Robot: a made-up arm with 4 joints.
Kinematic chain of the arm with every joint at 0, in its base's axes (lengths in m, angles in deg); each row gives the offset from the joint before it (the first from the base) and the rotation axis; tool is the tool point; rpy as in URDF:
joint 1: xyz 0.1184 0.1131 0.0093 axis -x
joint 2: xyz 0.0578 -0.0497 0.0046 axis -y
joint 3: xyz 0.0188 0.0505 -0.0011 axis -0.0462 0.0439 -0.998
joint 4: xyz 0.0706 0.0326 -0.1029 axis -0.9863 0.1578 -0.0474
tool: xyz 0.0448 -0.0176 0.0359 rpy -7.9 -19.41 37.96
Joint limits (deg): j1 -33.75..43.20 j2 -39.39..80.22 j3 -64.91..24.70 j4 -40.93..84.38
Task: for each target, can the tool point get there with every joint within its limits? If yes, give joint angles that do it. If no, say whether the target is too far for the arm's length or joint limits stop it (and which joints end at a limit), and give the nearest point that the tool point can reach.
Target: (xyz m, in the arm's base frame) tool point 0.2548 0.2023 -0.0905
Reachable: yes | joints 34.41 26.11 -53.21 57.40
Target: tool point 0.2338 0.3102 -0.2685
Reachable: no: too far | nearest point 0.2149 0.2094 -0.1265 | short by 0.175 m
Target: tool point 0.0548 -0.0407 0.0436
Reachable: no: joint limits stop it (at a limit: joint 1, joint 2, joint 3, joint 4) | nearest point 0.2136 -0.0173 -0.0542 | short by 0.188 m
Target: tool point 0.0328 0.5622 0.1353
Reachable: no: too far | nearest point 0.1421 0.2698 0.0305 | short by 0.329 m
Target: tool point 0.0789 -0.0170 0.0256
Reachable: no: joint limits stop it (at a limit: joint 1, joint 2, joint 3, joint 4) | nearest point 0.2136 -0.0173 -0.0542 | short by 0.157 m
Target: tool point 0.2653 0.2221 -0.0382
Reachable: yes | joints 7.74 16.92 -47.70 32.04
